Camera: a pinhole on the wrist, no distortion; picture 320 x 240 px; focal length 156.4 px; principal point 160.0 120.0 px. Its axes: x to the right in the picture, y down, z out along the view. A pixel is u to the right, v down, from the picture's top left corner.
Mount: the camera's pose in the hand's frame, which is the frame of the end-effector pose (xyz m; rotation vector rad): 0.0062 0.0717 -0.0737 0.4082 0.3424 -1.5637
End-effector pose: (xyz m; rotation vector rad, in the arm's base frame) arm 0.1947 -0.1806 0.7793 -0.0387 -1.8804 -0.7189
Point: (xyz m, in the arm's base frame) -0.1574 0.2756 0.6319
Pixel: 42 90
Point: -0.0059 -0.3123 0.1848
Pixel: 252 17
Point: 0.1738 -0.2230 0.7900
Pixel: 254 164
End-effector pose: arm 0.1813 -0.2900 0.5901 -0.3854 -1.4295 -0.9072
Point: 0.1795 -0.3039 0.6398
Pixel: 204 204
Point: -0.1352 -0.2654 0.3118
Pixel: 239 36
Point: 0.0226 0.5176 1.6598
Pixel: outside the picture
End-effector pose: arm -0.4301 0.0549 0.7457 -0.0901 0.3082 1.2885
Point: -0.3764 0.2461 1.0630
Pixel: 93 165
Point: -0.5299 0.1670 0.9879
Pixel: 20 130
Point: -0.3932 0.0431 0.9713
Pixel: 131 90
